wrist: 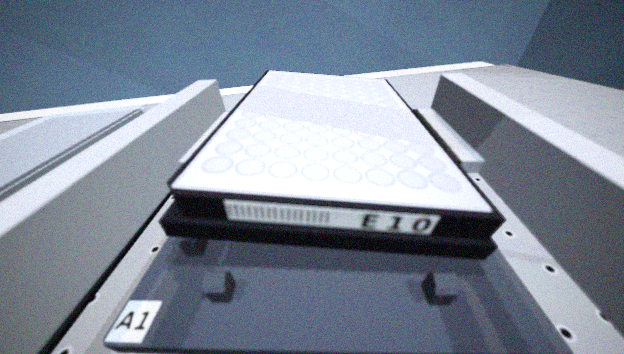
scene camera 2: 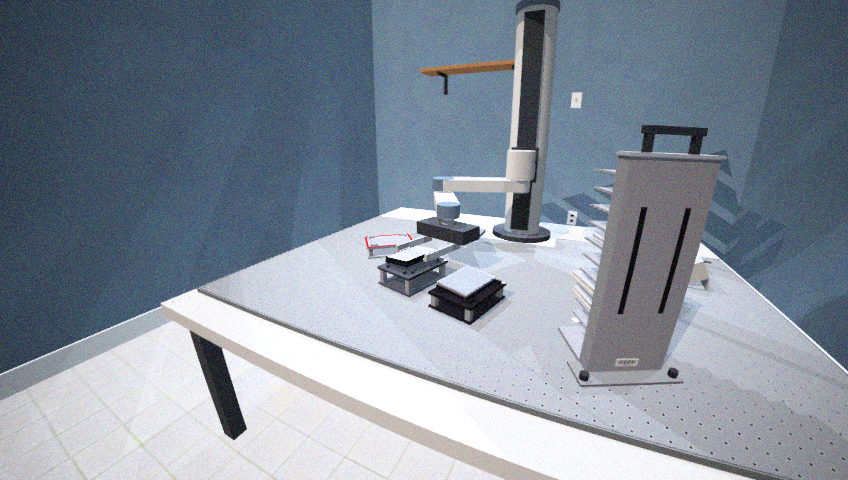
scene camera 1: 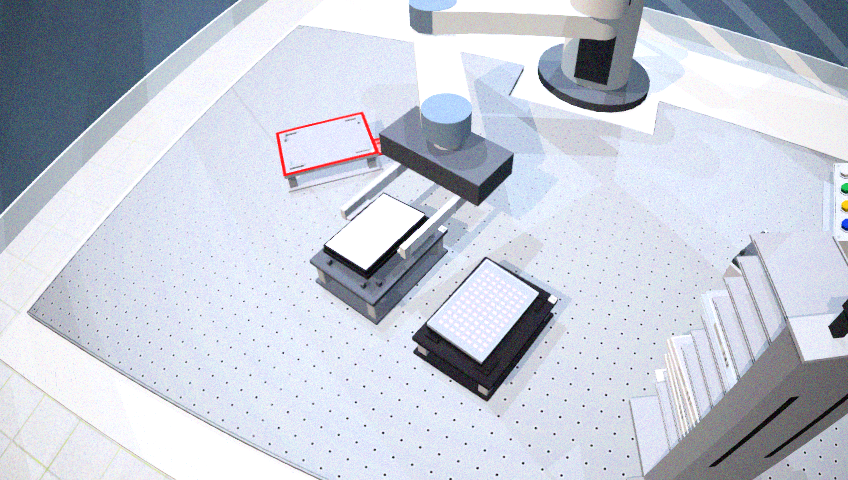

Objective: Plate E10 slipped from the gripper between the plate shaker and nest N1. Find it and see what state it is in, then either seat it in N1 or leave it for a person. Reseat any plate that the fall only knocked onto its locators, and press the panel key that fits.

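Places are measured from the arm's base along level axes (x ahead, y left, z up), in centimetres.
Pixels of known places: gripper, between the fingertips: point(wrist: 325, 98) point(scene camera 2: 410, 253) point(scene camera 1: 371, 233); arm's base, origin of its link: point(scene camera 2: 520, 234) point(scene camera 1: 593, 78).
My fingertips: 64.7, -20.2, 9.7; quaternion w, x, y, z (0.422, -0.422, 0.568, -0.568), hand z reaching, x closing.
Note:
Ahead of a thing's pixels: the offset from my fingertips to its top centre, as dx, dy, dz. "spot": to the spot under its first point.
Plate E10 {-0.8, +0.2, +0.3} point(scene camera 1: 368, 240) point(scene camera 2: 407, 254) point(wrist: 332, 217) is black with a white top; faint well circles and its barcode label show in the wrist view. My gripper point(scene camera 1: 374, 232) point(scene camera 2: 411, 252) point(wrist: 325, 98) is shut on it, one finger along each long side. The plate looks about level and hangs a little above the grey nest {-0.9, +0.4, -2.1} point(scene camera 1: 416, 255) point(scene camera 2: 404, 273) point(wrist: 320, 310), whose A1 mark and front locators show in the wrist view. A pale plate with wells {+4.2, +17.7, -2.0} point(scene camera 1: 482, 309) point(scene camera 2: 467, 281) lies on the black nest {+4.4, +18.3, -3.6} point(scene camera 1: 487, 380) beside it; its seating is unclear. No N1 label is readable.
A red-edged raised stand point(scene camera 1: 327, 145) point(scene camera 2: 387, 240) is behind the grey nest. A tall grey plate rack point(scene camera 2: 653, 267) stands at the right. Part of a key panel {spot: -46.1, +72.3, -3.2} point(scene camera 1: 837, 178) with green, yellow and blue keys shows at the right edge of scene camera 1.

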